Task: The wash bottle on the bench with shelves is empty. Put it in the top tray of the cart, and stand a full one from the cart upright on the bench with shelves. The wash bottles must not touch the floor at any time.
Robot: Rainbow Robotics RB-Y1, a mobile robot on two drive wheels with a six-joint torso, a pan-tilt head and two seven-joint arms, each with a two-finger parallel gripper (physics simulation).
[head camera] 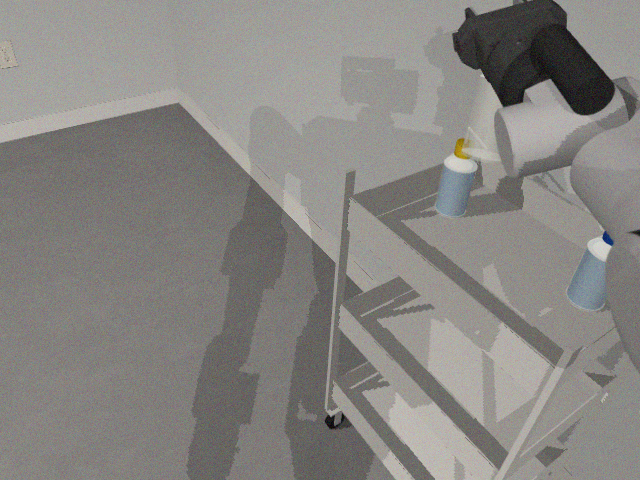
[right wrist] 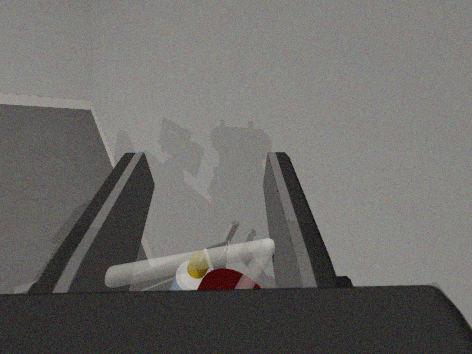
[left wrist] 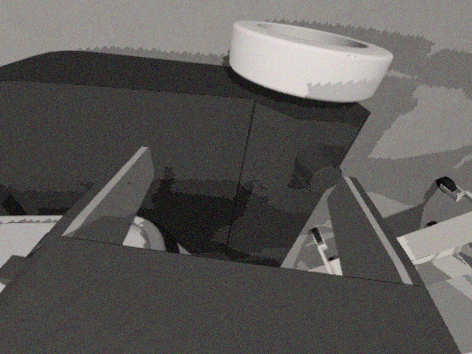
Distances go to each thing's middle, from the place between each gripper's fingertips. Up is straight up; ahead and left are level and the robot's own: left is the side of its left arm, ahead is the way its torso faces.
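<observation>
The wash bottle (head camera: 480, 144) is 90 mm below my right hand, and it is also 60 mm behind that hand and 20 mm to the right of it.
Measured from my left hand, the wash bottle is 660 mm above it, 610 mm ahead of it and 440 mm to the right of it.
</observation>
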